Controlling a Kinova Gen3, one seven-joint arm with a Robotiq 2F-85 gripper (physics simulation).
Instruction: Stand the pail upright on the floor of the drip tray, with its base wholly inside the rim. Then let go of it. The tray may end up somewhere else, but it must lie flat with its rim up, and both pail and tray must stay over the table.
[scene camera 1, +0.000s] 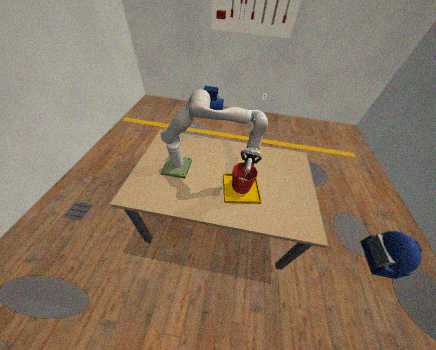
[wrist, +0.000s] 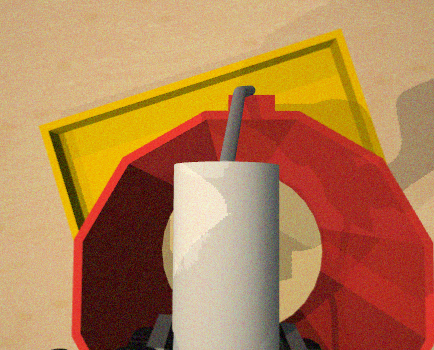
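Seen in the pictures: gripper, fingertip midpoint: (scene camera 1: 248, 165) (wrist: 224, 346); arm's base at its link origin: (scene camera 1: 177, 162).
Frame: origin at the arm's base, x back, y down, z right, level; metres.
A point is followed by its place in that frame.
Observation:
A red pail (scene camera 1: 242, 183) {z 0.278, x -0.469, y -0.122 m} (wrist: 350, 170) {z 0.227, x -0.425, y -0.113 m} is upright or nearly so, its open mouth up and its pale inner bottom partly visible. My gripper (scene camera 1: 249, 161) {z 0.181, x -0.507, y -0.189 m} (wrist: 227, 340) {z 0.181, x -0.507, y -0.189 m} is shut on the white cylindrical grip of the pail's handle, above the pail's mouth. The grey handle wire (wrist: 232, 130) {z 0.253, x -0.483, y -0.197 m} runs from the grip to a red lug on the rim. The yellow drip tray (scene camera 1: 229, 197) {z 0.290, x -0.401, y 0.027 m} (wrist: 150, 125) {z 0.307, x -0.537, y 0.027 m} lies flat, rim up, on the table. In the scene view the pail's base appears within the tray's outline; whether it touches the tray floor cannot be told. The pail hides part of the tray.
The wooden table (scene camera 1: 150, 187) {z 0.227, x 0.162, y 0.031 m} (wrist: 30, 280) {z 0.210, x -0.671, y 0.031 m} extends around the tray. The arm's green base plate (scene camera 1: 177, 171) {z 0.087, x -0.010, y 0.004 m} is on the table's left part. The table's front edge lies a little beyond the tray. A blue object (scene camera 1: 400, 254) is off the table at the right.

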